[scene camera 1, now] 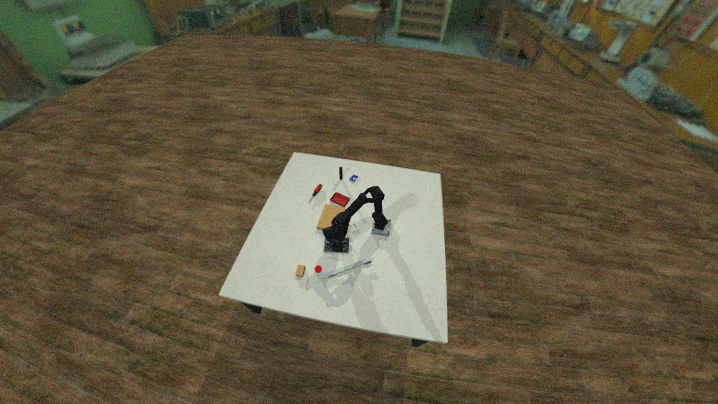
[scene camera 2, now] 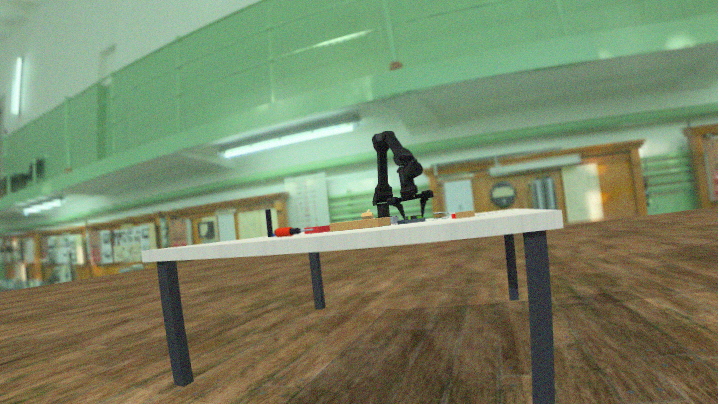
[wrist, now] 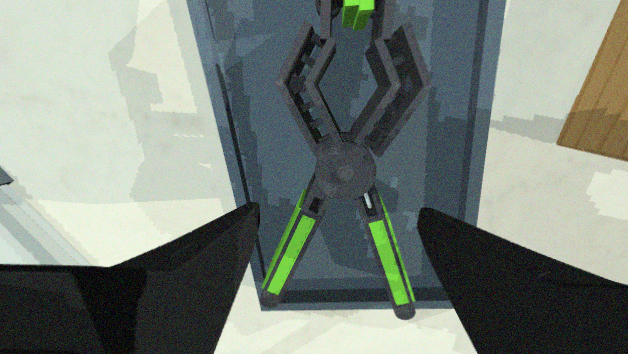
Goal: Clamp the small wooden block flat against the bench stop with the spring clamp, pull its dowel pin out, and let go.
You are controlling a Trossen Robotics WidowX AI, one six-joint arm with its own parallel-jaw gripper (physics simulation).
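Frame: origin at the arm's base, x ahead, y left, z up, level; centimetres.
Seen in the pictures: gripper, fingertip midpoint: (wrist: 338, 214); arm's base at its link origin: (scene camera 1: 379, 225) (scene camera 2: 383, 217).
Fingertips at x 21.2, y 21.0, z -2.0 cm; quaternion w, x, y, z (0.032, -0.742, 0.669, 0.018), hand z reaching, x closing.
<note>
Pixels of each thing's top centre, then the offset from my fingertips to it. "pt": a spot on its surface instead.
- spring clamp at its top centre: (wrist: 364, 199) dx +1.5, dy -0.7, dz +1.4 cm
- blue-grey tray at a spot on its surface: (wrist: 340, 306) pt dx -5.3, dy -1.0, dz +0.0 cm
- small wooden block at its top centre: (scene camera 2: 367, 212) dx +6.9, dy -17.2, dz +4.7 cm
- red tray at its top centre: (scene camera 2: 321, 226) (scene camera 1: 339, 198) dx +12.2, dy -36.2, dz +1.1 cm
- red screwdriver at its top centre: (scene camera 2: 294, 226) (scene camera 1: 314, 191) dx +32.0, dy -35.9, dz +2.0 cm
- black upright piece at its top centre: (scene camera 2: 267, 209) (scene camera 1: 340, 167) dx +18.7, dy -58.2, dz +10.6 cm
- blue part at its top centre: (scene camera 1: 353, 177) dx +9.1, dy -60.8, dz -0.1 cm
- wooden piece at its top centre: (scene camera 2: 464, 211) (scene camera 1: 300, 270) dx +17.2, dy +23.6, dz +0.8 cm
- red round thing at its top centre: (scene camera 1: 318, 268) dx +7.6, dy +19.2, dz +0.3 cm
- long metal bar at its top centre: (scene camera 1: 346, 267) dx -8.5, dy +13.9, dz +1.7 cm
The spring clamp (wrist: 345, 170), dark grey with green handle grips and green jaw pads, lies in a blue-grey tray (wrist: 340, 306) (scene camera 1: 336, 248). Its handles spread towards the bottom of the wrist view. My gripper (wrist: 338, 214) (scene camera 2: 412, 214) is open and empty, pointing down above the tray, with one fingertip on each side of the clamp's handles. A wooden bench piece (scene camera 1: 327, 216) (scene camera 2: 360, 224) (wrist: 600, 100) stands beside the tray. A small wooden block (scene camera 2: 367, 214) shows above it in scene camera 2; the arm hides that spot in scene camera 1. The dowel pin is too small to make out.
A red tray (scene camera 1: 339, 199) (scene camera 2: 317, 229), a red screwdriver (scene camera 1: 317, 188) (scene camera 2: 286, 231), a black upright piece (scene camera 1: 340, 173) (scene camera 2: 269, 222) and a blue part (scene camera 1: 353, 178) are beyond the bench piece. A wooden piece (scene camera 1: 300, 270), a red round thing (scene camera 1: 318, 269) and a long metal bar (scene camera 1: 346, 269) lie nearer.
</note>
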